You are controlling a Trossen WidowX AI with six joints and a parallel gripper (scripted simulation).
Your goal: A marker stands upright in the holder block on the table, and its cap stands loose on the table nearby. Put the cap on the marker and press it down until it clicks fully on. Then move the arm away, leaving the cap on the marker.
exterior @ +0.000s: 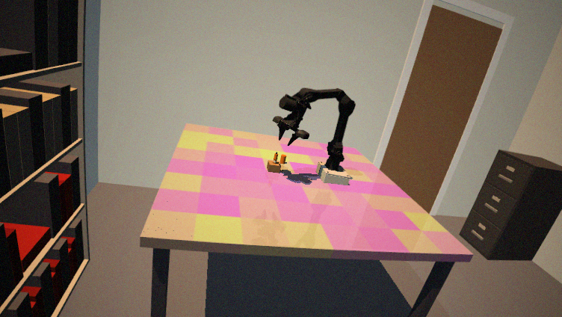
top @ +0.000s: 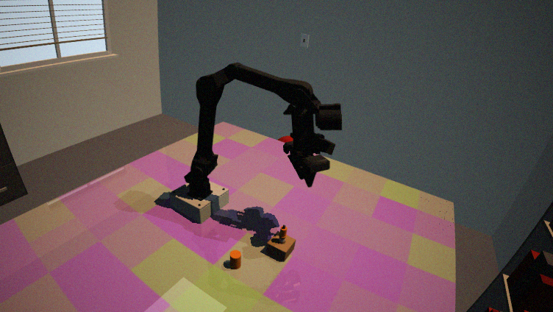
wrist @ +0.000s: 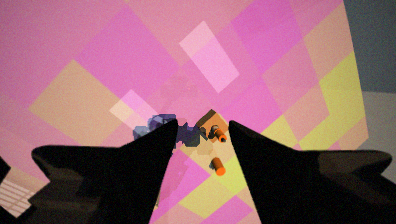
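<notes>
Now: the marker cap 10 cm behind my gripper tip, 22 cm to the right of it and 17 cm below it.
</notes>
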